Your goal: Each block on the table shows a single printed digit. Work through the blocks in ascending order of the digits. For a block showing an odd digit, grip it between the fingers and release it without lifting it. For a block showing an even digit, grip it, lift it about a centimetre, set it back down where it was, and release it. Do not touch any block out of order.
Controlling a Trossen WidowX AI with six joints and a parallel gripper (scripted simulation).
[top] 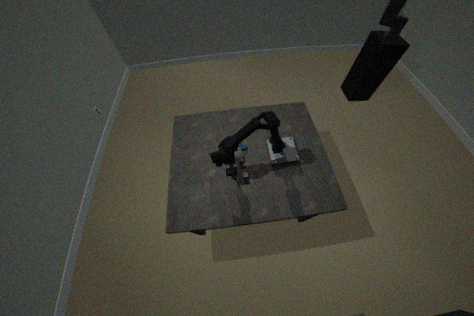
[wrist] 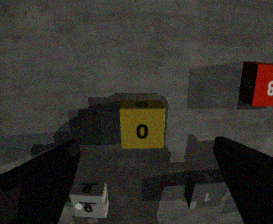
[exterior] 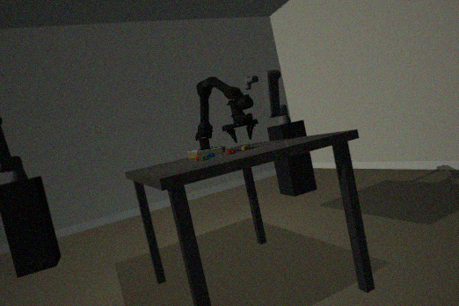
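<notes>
Now: gripper tip 40 mm above the yellow block. Round my gripper tip: red block 90 mm to the right, 40 mm below, 40 mm ahead; then white block 90 mm behind, 50 mm to the left, 40 mm below; then grey block 70 mm behind, 60 mm to the right, 40 mm below.
</notes>
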